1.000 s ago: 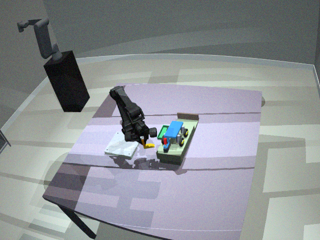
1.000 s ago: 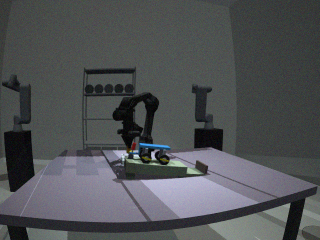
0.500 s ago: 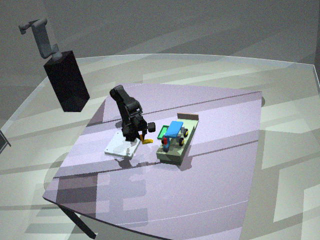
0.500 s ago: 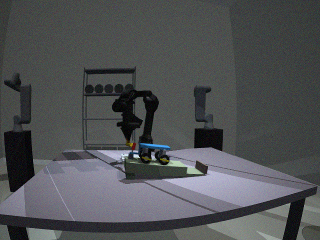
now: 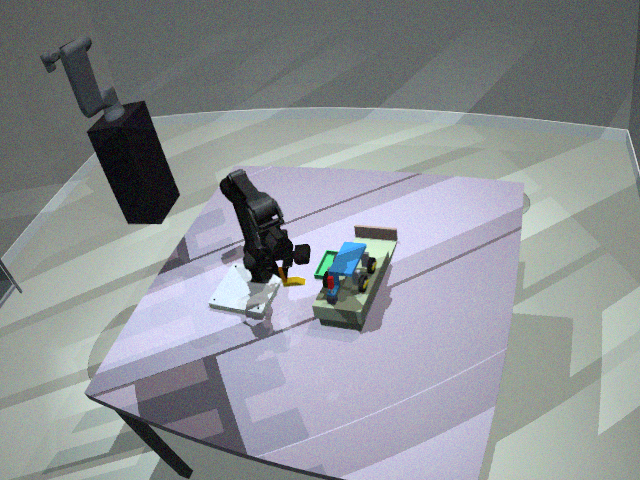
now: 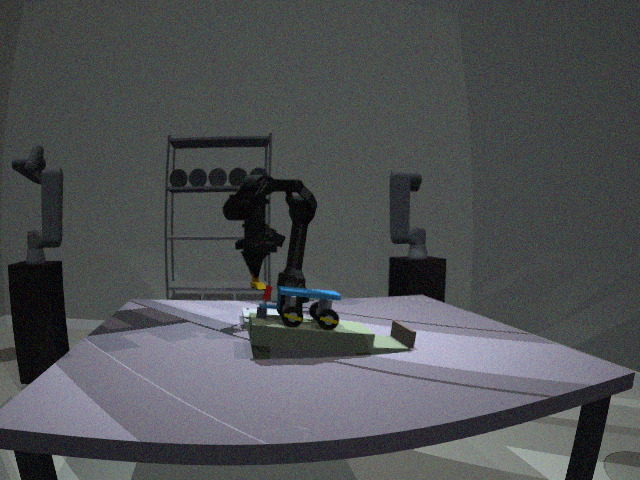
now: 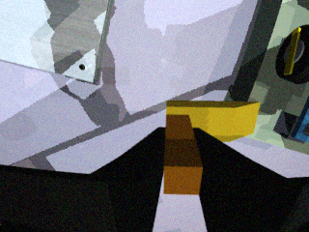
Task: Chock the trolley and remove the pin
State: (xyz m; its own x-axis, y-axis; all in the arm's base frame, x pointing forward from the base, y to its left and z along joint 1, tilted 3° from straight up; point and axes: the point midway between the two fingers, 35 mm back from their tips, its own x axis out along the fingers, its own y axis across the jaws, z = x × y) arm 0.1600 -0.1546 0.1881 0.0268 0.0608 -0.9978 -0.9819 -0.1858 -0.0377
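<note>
Now: gripper tip 20 mm short of the yellow chock and 10 mm above it. Round my gripper tip: stop pin: 130 mm ahead, 40 mm below; blue trolley: 160 mm ahead, 100 mm to the left, 60 mm below; ramp: 160 mm ahead, 110 mm to the left, 130 mm below.
</note>
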